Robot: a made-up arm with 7 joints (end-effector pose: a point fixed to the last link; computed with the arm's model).
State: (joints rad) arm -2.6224 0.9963 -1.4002 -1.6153 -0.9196 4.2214 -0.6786
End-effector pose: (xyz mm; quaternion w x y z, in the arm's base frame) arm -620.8 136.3 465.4 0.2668 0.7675 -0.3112 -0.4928
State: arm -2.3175 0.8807 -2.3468 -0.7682 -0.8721 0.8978 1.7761
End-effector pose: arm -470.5 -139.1 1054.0 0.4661 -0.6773 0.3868 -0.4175
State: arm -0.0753 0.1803 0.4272 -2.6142 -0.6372 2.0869 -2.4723
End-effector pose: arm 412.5 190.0 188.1 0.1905 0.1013 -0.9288 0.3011
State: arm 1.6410 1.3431 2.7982 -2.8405 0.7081 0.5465 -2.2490
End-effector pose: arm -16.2 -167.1 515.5 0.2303 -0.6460 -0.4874 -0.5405
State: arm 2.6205 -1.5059 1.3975 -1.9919 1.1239 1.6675 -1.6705
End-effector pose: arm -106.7 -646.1 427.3 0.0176 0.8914 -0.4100 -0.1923
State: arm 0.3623 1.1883 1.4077 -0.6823 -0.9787 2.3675 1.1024
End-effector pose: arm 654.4 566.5 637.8 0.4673 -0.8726 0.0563 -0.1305
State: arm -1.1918 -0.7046 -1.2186 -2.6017 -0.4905 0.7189 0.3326
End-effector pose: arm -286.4 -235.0 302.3 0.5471 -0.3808 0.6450 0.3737
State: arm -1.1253 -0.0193 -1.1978 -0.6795 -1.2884 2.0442 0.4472
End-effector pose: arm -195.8 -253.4 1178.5 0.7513 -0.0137 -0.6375 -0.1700
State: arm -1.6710 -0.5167 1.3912 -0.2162 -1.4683 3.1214 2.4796
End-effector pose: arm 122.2 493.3 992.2 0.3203 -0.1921 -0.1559 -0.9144
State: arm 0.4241 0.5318 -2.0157 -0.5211 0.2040 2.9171 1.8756
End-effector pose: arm 400.8 60.5 1107.4 0.1456 -0.1702 0.3003 -0.9272
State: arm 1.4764 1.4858 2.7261 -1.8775 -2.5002 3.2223 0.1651
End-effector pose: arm -124.7 222.9 799.6 0.8850 0.2679 -0.0983 -0.3678
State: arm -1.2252 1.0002 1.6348 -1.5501 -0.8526 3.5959 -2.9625
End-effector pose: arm 580.7 -220.5 675.6 0.8201 0.0151 0.5040 0.2705
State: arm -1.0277 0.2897 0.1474 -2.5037 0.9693 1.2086 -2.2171
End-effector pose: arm 302.9 -312.1 137.4 0.6413 -0.5938 -0.2366 -0.4245
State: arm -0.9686 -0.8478 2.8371 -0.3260 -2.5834 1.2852 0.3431
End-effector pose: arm -403.4 679.5 838.5 0.3228 0.3558 -0.1015 0.8711
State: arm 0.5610 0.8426 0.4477 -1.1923 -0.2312 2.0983 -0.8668
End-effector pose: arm 591.7 651.8 427.5 0.0611 -0.6106 -0.7869 -0.0648
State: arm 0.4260 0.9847 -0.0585 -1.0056 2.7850 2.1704 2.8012
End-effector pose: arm 810.3 312.6 268.4 0.0049 0.3764 0.3563 0.8552
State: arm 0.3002 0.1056 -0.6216 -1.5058 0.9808 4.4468 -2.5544
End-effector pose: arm 438.4 -138.0 771.6 0.8719 0.4519 -0.0780 0.1718
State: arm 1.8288 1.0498 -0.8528 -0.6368 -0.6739 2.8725 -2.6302
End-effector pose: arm -104.3 855.4 570.3 0.7059 -0.5853 0.3902 0.0825
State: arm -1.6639 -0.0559 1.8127 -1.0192 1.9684 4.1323 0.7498
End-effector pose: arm 349.8 33.6 930.9 0.6462 0.1818 0.6668 -0.3238
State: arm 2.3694 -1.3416 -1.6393 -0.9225 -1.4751 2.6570 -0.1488
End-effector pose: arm 814.7 -219.3 533.7 0.0554 0.8179 0.1550 0.5513
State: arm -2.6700 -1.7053 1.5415 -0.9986 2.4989 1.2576 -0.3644
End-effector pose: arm 906.6 -64.4 184.4 0.4193 -0.9074 0.0229 -0.0171
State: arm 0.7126 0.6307 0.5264 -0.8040 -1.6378 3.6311 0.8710
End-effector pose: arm 304.2 565.4 761.6 0.3857 -0.2812 -0.5300 -0.7009
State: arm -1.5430 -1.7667 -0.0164 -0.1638 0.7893 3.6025 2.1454
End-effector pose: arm -88.3 789.6 103.1 0.4444 -0.4099 -0.7109 -0.3592
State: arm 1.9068 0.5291 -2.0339 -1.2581 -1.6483 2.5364 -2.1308
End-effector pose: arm 428.0 336.5 915.9 0.7145 -0.0325 0.3961 -0.5758
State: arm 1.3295 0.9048 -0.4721 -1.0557 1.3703 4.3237 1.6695
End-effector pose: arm 341.6 616.8 480.5 0.7996 -0.1024 0.5512 -0.2154
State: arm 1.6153 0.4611 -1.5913 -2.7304 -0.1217 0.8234 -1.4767
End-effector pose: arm 307.5 -48.8 203.5 0.3843 -0.5230 -0.2495 0.7187
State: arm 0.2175 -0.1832 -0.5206 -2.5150 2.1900 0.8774 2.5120
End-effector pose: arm 478.4 -97.6 392.8 0.1254 -0.0233 0.2982 0.9460
